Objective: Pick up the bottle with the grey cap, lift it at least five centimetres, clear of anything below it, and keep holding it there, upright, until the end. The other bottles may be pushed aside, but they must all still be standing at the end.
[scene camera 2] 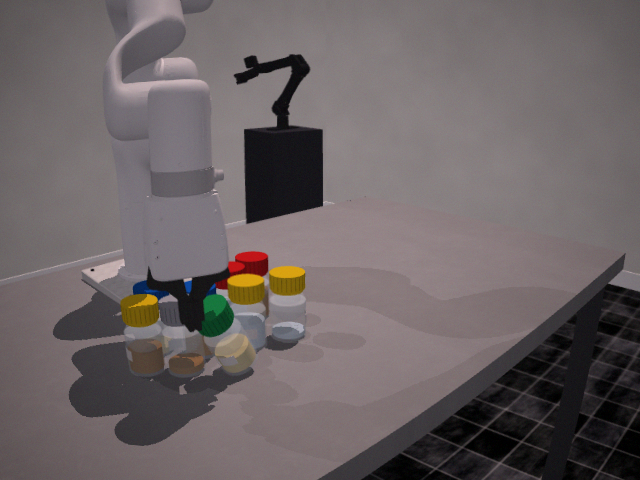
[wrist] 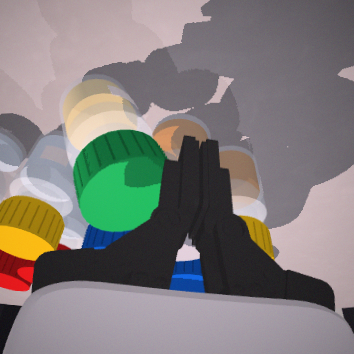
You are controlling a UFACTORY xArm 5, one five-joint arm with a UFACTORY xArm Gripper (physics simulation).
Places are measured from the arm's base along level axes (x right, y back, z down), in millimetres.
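Pixels of known places: gripper, between the fingertips: [scene camera 2: 193,327] [wrist: 193,157]; arm's base, origin of its link: [scene camera 2: 147,271].
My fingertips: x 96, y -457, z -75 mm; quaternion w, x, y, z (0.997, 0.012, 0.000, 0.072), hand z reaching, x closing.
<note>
For each thing: its top centre in the pictures, then the offset to it from my fingertips. Level surfaces: height alone.
- grey-capped bottle, centre of its top: [wrist: 173,244] [scene camera 2: 178,299] dx -9, dy +65, dz -14 mm
- green-capped bottle, centre of its top: [wrist: 84,217] [scene camera 2: 221,295] dx -54, dy +22, dz -25 mm
- yellow-capped bottle, centre of its top: [wrist: 238,264] [scene camera 2: 138,301] dx +40, dy +97, dz -12 mm
- table, height of its surface: dz +93 mm
The grey-capped bottle [scene camera 2: 183,361] [wrist: 170,131] stands among the others with amber content low in it. Its grey cap [scene camera 2: 168,312] shows beside the fingers in the scene view and is hidden behind them in the wrist view. My gripper [scene camera 2: 193,327] [wrist: 193,157] is shut with nothing between its fingers, low at cap height, between the grey cap and the green cap. The green-capped bottle [scene camera 2: 217,316] [wrist: 117,195] is tilted, its cap leaning toward my fingers. A yellow-capped bottle [scene camera 2: 144,348] [wrist: 242,172] stands upright on the grey-capped bottle's other side.
Two blue caps [scene camera 2: 149,288] [wrist: 187,281] show behind the fingers. Two more yellow-capped bottles [scene camera 2: 246,289] [scene camera 2: 287,280] and two red-capped bottles [scene camera 2: 251,263] [scene camera 2: 233,270] stand on the green bottle's side. The bottles stand on the table [scene camera 2: 439,268].
</note>
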